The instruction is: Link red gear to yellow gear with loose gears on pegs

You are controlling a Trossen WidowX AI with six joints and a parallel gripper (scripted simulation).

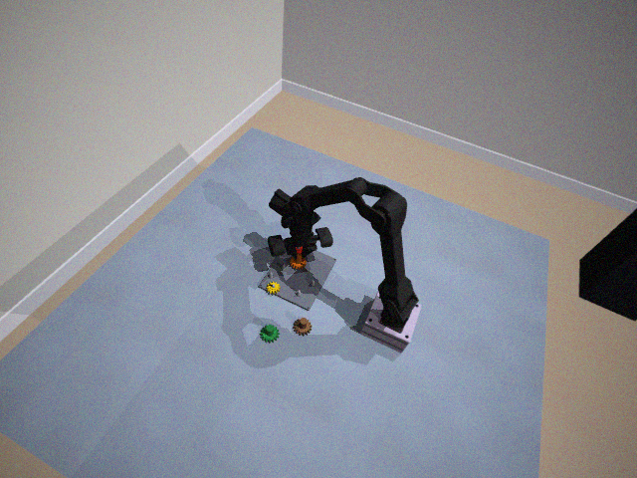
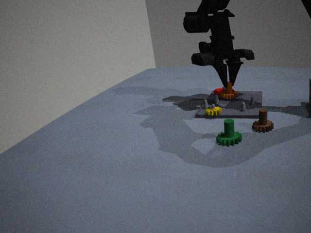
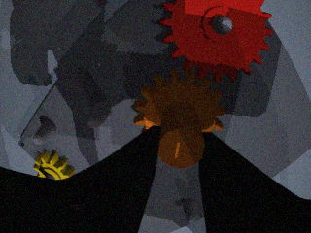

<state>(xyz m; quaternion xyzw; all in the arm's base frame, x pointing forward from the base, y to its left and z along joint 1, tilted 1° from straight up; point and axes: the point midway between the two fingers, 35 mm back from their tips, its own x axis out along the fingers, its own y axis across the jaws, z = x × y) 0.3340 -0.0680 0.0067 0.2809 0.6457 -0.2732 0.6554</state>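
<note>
The orange gear is 1 cm below my gripper tip. From my gripper tip the other things lie so: yellow gear 12 cm to the left, 3 cm below, 2 cm ahead; red gear 5 cm to the right, 3 cm below, 3 cm ahead; green gear 24 cm to the left, 5 cm behind, 3 cm below.
</note>
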